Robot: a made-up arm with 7 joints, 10 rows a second.
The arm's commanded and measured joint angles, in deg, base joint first. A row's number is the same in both.
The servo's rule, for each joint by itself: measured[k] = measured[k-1] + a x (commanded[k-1-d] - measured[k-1]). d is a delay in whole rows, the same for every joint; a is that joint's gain. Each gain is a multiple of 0.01, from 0.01 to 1. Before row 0 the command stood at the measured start. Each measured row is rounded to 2 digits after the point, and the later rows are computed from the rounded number. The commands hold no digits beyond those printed.
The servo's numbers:
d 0
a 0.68 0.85 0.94 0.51 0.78 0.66 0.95
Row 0, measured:
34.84, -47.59, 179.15, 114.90, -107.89, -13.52, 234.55
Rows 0 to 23, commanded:
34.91, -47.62, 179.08, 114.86, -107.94, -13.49, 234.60
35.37, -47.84, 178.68, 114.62, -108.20, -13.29, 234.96
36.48, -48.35, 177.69, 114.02, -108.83, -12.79, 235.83
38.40, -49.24, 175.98, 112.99, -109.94, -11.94, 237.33
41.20, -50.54, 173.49, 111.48, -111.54, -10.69, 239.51
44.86, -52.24, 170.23, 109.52, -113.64, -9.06, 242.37
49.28, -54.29, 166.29, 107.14, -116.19, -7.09, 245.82
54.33, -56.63, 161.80, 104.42, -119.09, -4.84, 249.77
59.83, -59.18, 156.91, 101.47, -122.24, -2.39, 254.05
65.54, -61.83, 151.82, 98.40, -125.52, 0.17, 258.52
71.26, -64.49, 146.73, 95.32, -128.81, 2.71, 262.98
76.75, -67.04, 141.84, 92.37, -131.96, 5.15, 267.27
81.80, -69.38, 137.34, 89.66, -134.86, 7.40, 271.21
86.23, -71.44, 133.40, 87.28, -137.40, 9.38, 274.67
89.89, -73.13, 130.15, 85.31, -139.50, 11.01, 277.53
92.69, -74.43, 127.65, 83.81, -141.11, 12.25, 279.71
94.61, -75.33, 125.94, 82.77, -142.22, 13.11, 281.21
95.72, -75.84, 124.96, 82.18, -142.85, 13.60, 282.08
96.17, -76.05, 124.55, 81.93, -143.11, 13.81, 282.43
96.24, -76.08, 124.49, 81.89, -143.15, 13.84, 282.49
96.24, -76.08, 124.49, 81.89, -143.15, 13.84, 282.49
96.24, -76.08, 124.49, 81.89, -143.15, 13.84, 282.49
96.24, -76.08, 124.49, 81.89, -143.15, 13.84, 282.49
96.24, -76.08, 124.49, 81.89, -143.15, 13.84, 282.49
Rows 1 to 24, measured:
34.89, -47.62, 179.08, 114.88, -107.93, -13.50, 234.60
35.22, -47.81, 178.70, 114.75, -108.14, -13.36, 234.94
36.08, -48.27, 177.75, 114.38, -108.68, -12.98, 235.79
37.66, -49.09, 176.09, 113.67, -109.66, -12.29, 237.25
40.07, -50.32, 173.65, 112.55, -111.13, -11.23, 239.40
43.33, -51.95, 170.44, 111.00, -113.09, -9.80, 242.22
47.38, -53.94, 166.54, 109.03, -115.51, -8.01, 245.64
52.11, -56.23, 162.08, 106.68, -118.30, -5.92, 249.56
57.36, -58.74, 157.22, 104.02, -121.37, -3.59, 253.83
62.92, -61.37, 152.14, 101.15, -124.61, -1.11, 258.29
68.59, -64.02, 147.05, 98.18, -127.89, 1.41, 262.75
74.14, -66.59, 142.15, 95.22, -131.06, 3.88, 267.04
79.35, -68.96, 137.63, 92.38, -134.02, 6.20, 271.00
84.03, -71.07, 133.65, 89.78, -136.66, 8.30, 274.49
88.01, -72.82, 130.36, 87.50, -138.88, 10.09, 277.38
91.19, -74.19, 127.81, 85.62, -140.62, 11.52, 279.59
93.52, -75.16, 126.05, 84.17, -141.87, 12.57, 281.13
95.02, -75.74, 125.03, 83.16, -142.63, 13.25, 282.03
95.80, -76.00, 124.58, 82.53, -143.00, 13.62, 282.41
96.10, -76.07, 124.50, 82.20, -143.12, 13.77, 282.49
96.20, -76.08, 124.49, 82.04, -143.14, 13.82, 282.49
96.23, -76.08, 124.49, 81.96, -143.15, 13.83, 282.49
96.24, -76.08, 124.49, 81.92, -143.15, 13.84, 282.49
96.24, -76.08, 124.49, 81.90, -143.15, 13.84, 282.49

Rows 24 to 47, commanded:
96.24, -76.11, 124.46, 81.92, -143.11, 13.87, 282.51
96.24, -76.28, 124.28, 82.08, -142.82, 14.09, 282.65
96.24, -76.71, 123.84, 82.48, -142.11, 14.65, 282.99
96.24, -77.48, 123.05, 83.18, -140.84, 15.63, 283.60
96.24, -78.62, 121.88, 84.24, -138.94, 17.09, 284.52
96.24, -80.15, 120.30, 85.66, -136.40, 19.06, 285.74
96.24, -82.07, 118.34, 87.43, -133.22, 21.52, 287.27
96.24, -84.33, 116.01, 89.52, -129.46, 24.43, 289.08
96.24, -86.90, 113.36, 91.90, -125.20, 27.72, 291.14
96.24, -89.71, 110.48, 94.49, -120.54, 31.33, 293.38
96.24, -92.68, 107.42, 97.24, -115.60, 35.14, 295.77
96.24, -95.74, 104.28, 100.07, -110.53, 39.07, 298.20
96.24, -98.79, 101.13, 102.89, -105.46, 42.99, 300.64
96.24, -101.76, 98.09, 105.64, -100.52, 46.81, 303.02
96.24, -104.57, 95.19, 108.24, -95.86, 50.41, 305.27
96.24, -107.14, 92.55, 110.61, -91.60, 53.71, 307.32
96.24, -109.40, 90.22, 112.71, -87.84, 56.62, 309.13
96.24, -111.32, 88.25, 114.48, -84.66, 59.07, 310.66
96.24, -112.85, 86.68, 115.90, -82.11, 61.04, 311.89
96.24, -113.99, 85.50, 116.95, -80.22, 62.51, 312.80
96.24, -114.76, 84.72, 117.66, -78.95, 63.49, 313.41
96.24, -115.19, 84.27, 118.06, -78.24, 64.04, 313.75
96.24, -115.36, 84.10, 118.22, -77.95, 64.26, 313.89
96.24, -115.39, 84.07, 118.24, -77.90, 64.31, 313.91
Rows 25 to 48, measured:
96.24, -76.11, 124.46, 81.91, -143.12, 13.86, 282.51
96.24, -76.25, 124.29, 82.00, -142.89, 14.01, 282.64
96.24, -76.64, 123.87, 82.24, -142.28, 14.43, 282.97
96.24, -77.35, 123.10, 82.72, -141.16, 15.22, 283.57
96.24, -78.43, 121.95, 83.50, -139.43, 16.45, 284.47
96.24, -79.89, 120.40, 84.60, -137.07, 18.17, 285.68
96.24, -81.74, 118.46, 86.04, -134.07, 20.38, 287.19
96.24, -83.94, 116.16, 87.81, -130.47, 23.05, 288.99
96.24, -86.46, 113.53, 89.90, -126.36, 26.13, 291.03
96.24, -89.22, 110.66, 92.24, -121.82, 29.56, 293.26
96.24, -92.16, 107.61, 94.79, -116.97, 33.24, 295.64
96.24, -95.20, 104.48, 97.48, -111.95, 37.09, 298.07
96.24, -98.25, 101.33, 100.24, -106.89, 40.98, 300.51
96.24, -101.23, 98.28, 102.99, -101.92, 44.83, 302.89
96.24, -104.07, 95.38, 105.67, -97.19, 48.51, 305.15
96.24, -106.68, 92.72, 108.19, -92.83, 51.94, 307.21
96.24, -108.99, 90.37, 110.50, -88.94, 55.03, 309.03
96.24, -110.97, 88.38, 112.53, -85.60, 57.70, 310.58
96.24, -112.57, 86.78, 114.25, -82.88, 59.90, 311.82
96.24, -113.78, 85.58, 115.63, -80.81, 61.62, 312.75
96.24, -114.61, 84.77, 116.67, -79.36, 62.85, 313.38
96.24, -115.10, 84.30, 117.38, -78.49, 63.64, 313.73
96.24, -115.32, 84.11, 117.81, -78.07, 64.05, 313.88
96.24, -115.38, 84.07, 118.03, -77.94, 64.22, 313.91

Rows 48 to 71, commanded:
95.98, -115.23, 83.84, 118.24, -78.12, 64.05, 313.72
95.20, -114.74, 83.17, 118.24, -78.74, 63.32, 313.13
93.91, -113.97, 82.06, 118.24, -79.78, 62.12, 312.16
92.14, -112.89, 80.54, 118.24, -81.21, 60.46, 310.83
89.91, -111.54, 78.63, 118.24, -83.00, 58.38, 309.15
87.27, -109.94, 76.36, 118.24, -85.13, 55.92, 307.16
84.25, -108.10, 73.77, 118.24, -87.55, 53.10, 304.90
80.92, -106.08, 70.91, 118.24, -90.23, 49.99, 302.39
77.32, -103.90, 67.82, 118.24, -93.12, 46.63, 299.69
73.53, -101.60, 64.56, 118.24, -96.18, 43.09, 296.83
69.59, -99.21, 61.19, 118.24, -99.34, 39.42, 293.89
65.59, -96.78, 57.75, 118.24, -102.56, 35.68, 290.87
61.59, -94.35, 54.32, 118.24, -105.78, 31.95, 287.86
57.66, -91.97, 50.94, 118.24, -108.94, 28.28, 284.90
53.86, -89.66, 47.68, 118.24, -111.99, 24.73, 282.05
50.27, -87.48, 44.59, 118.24, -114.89, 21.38, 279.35
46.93, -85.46, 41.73, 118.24, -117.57, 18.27, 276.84
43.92, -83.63, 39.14, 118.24, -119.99, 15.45, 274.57
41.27, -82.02, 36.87, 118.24, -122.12, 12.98, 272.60
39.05, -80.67, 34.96, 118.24, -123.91, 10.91, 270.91
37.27, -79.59, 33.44, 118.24, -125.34, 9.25, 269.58
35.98, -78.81, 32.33, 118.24, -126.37, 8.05, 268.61
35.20, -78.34, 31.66, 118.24, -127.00, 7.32, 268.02
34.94, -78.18, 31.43, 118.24, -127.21, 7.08, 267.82
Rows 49 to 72, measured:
96.06, -115.25, 83.85, 118.14, -78.08, 64.11, 313.73
95.48, -114.82, 83.21, 118.19, -78.59, 63.59, 313.16
94.41, -114.10, 82.13, 118.22, -79.52, 62.62, 312.21
92.87, -113.07, 80.64, 118.23, -80.84, 61.19, 310.90
90.86, -111.77, 78.75, 118.24, -82.52, 59.34, 309.24
88.42, -110.21, 76.50, 118.24, -84.56, 57.08, 307.26
85.58, -108.42, 73.93, 118.24, -86.89, 54.45, 305.02
82.41, -106.43, 71.09, 118.24, -89.50, 51.51, 302.52
78.95, -104.28, 68.02, 118.24, -92.32, 48.29, 299.83
75.26, -102.00, 64.77, 118.24, -95.33, 44.86, 296.98
71.40, -99.63, 61.40, 118.24, -98.46, 41.27, 294.04
67.45, -97.21, 57.97, 118.24, -101.66, 37.58, 291.03
63.47, -94.78, 54.54, 118.24, -104.87, 33.86, 288.02
59.52, -92.39, 51.16, 118.24, -108.04, 30.18, 285.06
55.67, -90.07, 47.89, 118.24, -111.12, 26.58, 282.20
52.00, -87.87, 44.79, 118.24, -114.06, 23.15, 279.49
48.55, -85.82, 41.91, 118.24, -116.80, 19.93, 276.97
45.40, -83.96, 39.31, 118.24, -119.29, 16.97, 274.69
42.59, -82.31, 37.02, 118.24, -121.50, 14.34, 272.70
40.18, -80.92, 35.08, 118.24, -123.38, 12.08, 271.00
38.20, -79.79, 33.54, 118.24, -124.91, 10.21, 269.65
36.69, -78.96, 32.40, 118.24, -126.05, 8.78, 268.66
35.68, -78.43, 31.70, 118.24, -126.79, 7.82, 268.05
35.18, -78.22, 31.45, 118.24, -127.12, 7.33, 267.83

